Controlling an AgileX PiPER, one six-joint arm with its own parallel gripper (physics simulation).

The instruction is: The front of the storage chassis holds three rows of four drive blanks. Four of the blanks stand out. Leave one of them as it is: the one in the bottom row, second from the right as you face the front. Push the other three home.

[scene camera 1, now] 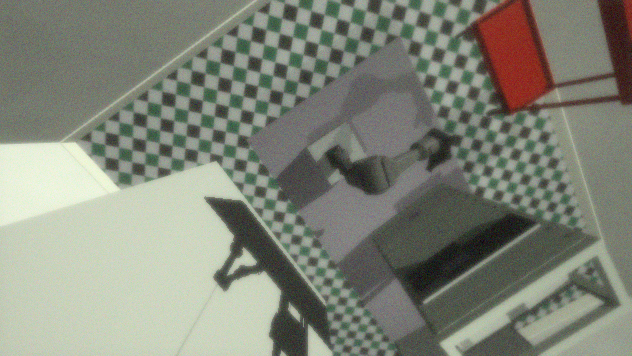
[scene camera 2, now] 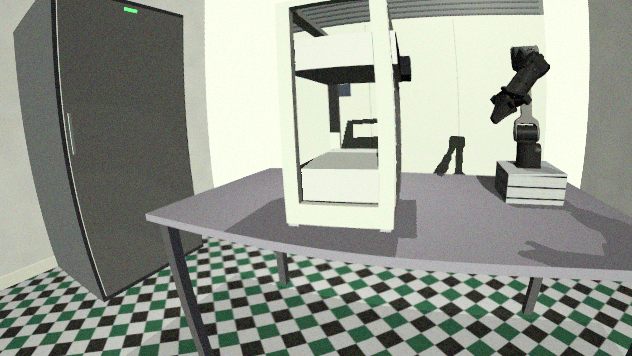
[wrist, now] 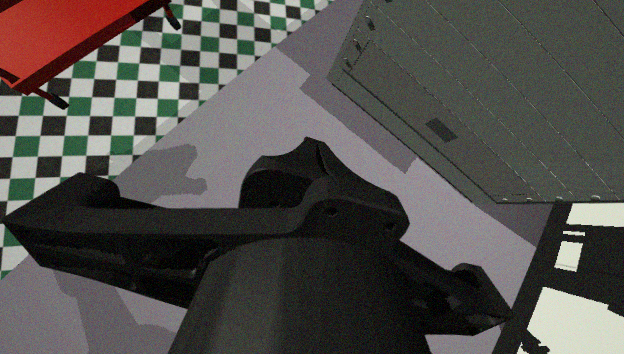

Labels:
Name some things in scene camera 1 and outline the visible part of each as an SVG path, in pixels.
A rack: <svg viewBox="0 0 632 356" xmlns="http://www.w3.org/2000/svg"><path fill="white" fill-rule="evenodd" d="M369 235L429 329L449 356L464 356L464 354L472 351L572 288L573 285L605 303L519 356L556 356L632 310L632 303L602 239L443 183L437 185ZM573 270L591 259L604 287L577 274Z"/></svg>

